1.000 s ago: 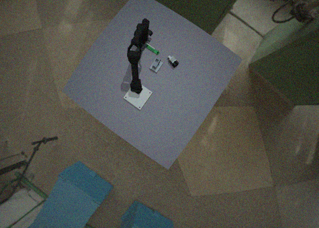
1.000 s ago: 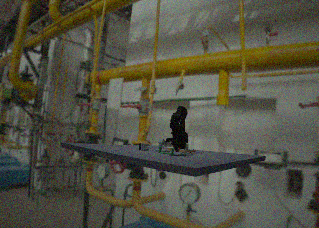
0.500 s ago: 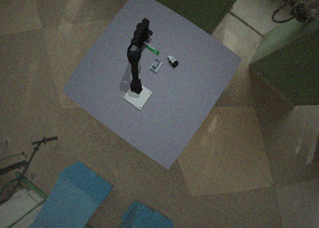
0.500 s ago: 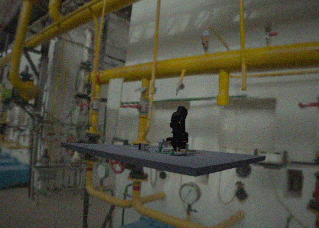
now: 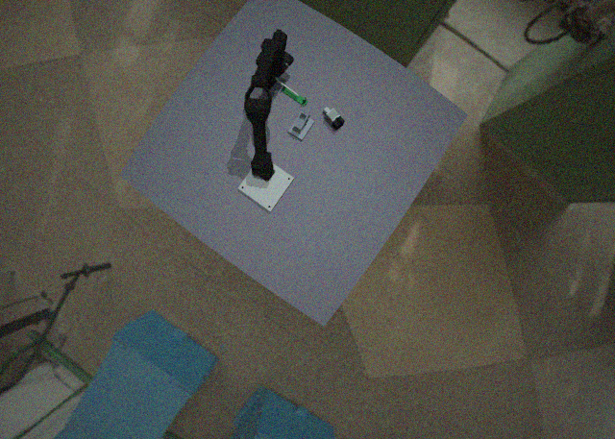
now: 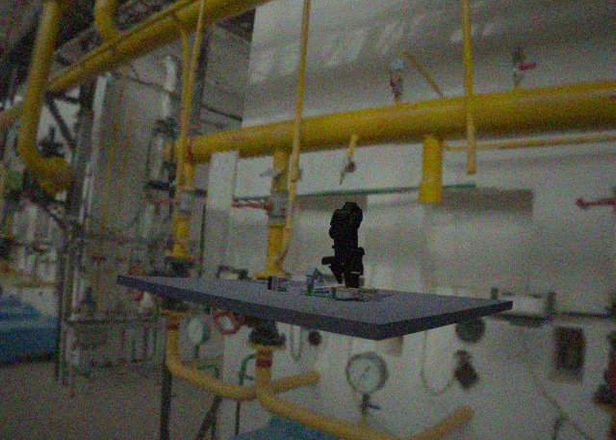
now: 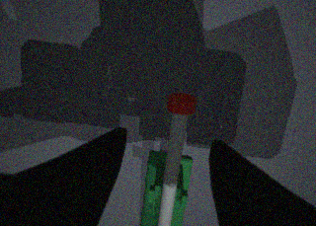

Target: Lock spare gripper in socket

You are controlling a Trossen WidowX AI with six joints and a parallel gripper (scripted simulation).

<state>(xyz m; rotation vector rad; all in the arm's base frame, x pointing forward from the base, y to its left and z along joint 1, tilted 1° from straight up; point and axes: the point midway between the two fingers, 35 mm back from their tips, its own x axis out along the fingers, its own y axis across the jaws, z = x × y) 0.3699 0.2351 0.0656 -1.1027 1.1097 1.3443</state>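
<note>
Now: gripper tip 100 mm to the left of the green mount, 40 mm above it and 10 mm short of it. From my gripper tip the other things lie so: spare gripper: 320 mm to the right, 30 mm below, 30 mm ahead.
</note>
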